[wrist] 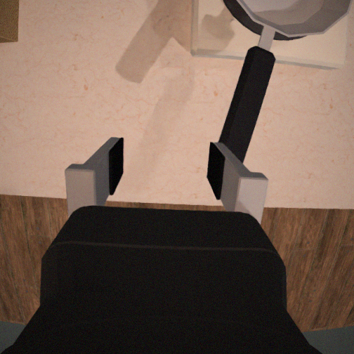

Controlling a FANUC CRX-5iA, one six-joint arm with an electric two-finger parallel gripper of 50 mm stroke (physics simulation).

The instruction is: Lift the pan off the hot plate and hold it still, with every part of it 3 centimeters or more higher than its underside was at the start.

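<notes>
The pan (300, 15) shows in part at the top right of the wrist view, a grey many-sided body cut off by the view's edge. Its long black handle (250, 95) slants down toward the table's front edge. The pan is over the dark round hot plate (243, 17), which shows as a dark rim on a pale square base (215, 47). My gripper (165, 157) is open and empty. It is left of the handle, and its right finger covers the handle's lower end. The height between the fingers and the handle is hard to tell.
The pale speckled table top (65, 125) ends at a front edge, with brown wooden floor (310, 250) beyond it. The corner of a brown block or board (9, 20) shows at the top left. Shadows lie on the table left of the base.
</notes>
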